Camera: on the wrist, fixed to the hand. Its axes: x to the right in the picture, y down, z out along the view.
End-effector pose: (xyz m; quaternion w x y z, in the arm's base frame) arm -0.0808 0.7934 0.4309 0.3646 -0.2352 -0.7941 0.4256
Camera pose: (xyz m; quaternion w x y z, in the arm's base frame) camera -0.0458 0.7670 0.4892 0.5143 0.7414 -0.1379 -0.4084
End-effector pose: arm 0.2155 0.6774 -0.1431 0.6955 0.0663 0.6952 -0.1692
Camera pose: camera 0.1623 0.6345 -0.1176 0.2999 0.6617 -0.1250 0.6757
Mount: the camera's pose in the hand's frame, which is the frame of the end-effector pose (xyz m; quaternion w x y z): -0.0178 -0.0611 -0.0356 0.0512 -0.0083 -0.1387 0.9890
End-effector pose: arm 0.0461 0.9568 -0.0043 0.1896 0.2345 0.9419 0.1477
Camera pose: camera 0.0219 0.8895 0.0099 0.0038 -0.9625 0.2112 -0.1704
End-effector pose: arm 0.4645 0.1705 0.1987 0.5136 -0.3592 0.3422 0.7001
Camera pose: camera 0.5327 0.1464 0.1891 0.6216 -0.4129 -0.2957 -0.5964
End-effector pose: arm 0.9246 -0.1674 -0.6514 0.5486 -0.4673 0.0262 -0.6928
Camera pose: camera 0.8549 -0.1462 -0.6489 0.7130 -0.0987 0.3932 0.5721
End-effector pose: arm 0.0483 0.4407 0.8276 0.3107 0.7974 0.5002 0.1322
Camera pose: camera -0.0223 0.4567 0.8185 0.0388 -0.5513 0.8072 -0.2076
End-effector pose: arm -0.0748 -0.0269 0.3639 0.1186 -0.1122 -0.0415 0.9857
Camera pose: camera -0.0360 0.0299 0.3397 0.9755 -0.0889 -0.0842 -0.1830
